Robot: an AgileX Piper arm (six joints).
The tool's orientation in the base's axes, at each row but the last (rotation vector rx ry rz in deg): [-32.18 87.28 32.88]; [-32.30 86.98 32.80]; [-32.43 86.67 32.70]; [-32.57 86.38 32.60]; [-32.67 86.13 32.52]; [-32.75 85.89 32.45]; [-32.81 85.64 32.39]
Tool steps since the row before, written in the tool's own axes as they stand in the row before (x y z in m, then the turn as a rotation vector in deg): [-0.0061 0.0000 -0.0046 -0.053 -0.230 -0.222]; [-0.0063 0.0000 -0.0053 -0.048 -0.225 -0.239]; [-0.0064 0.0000 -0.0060 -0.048 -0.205 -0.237]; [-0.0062 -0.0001 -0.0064 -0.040 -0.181 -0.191]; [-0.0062 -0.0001 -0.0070 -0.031 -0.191 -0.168]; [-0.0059 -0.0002 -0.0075 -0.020 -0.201 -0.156]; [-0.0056 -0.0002 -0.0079 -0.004 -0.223 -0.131]
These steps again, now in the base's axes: [-0.0033 -0.0030 0.0062 -0.013 -0.319 0.054]; [-0.0038 -0.0035 0.0064 -0.029 -0.327 0.050]; [-0.0044 -0.0040 0.0065 -0.041 -0.310 0.050]; [-0.0046 -0.0043 0.0063 -0.022 -0.262 0.041]; [-0.0051 -0.0047 0.0063 0.001 -0.254 0.032]; [-0.0055 -0.0051 0.0059 0.017 -0.254 0.021]; [-0.0058 -0.0054 0.0056 0.050 -0.254 0.005]
